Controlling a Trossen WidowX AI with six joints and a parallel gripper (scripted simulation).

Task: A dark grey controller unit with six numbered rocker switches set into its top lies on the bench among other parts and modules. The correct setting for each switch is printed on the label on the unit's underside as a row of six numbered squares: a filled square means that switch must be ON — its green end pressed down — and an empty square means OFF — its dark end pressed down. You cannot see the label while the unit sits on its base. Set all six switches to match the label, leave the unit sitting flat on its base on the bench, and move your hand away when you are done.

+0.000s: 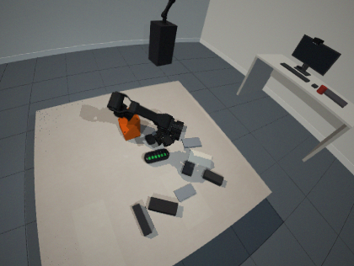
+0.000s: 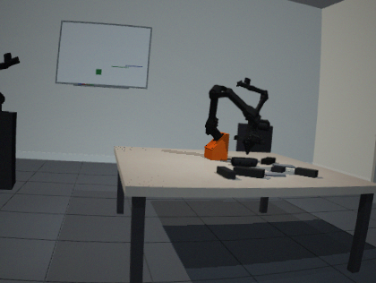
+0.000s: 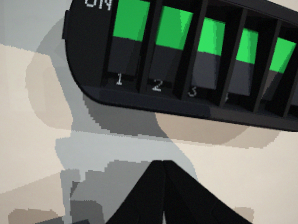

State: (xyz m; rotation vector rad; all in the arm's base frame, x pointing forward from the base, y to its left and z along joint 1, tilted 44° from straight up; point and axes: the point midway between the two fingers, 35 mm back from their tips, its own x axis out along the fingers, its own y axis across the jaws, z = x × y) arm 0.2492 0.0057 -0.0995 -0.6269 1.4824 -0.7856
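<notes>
My gripper tip is now 210 mm short of the small dark box, 80 mm to the right of it and 50 mm above it. Also, from my gripper tip: long black bar: 310 mm ahead, 300 mm to the right, 50 mm below; white plate: 200 mm to the left, 200 mm ahead, 60 mm below.
</notes>
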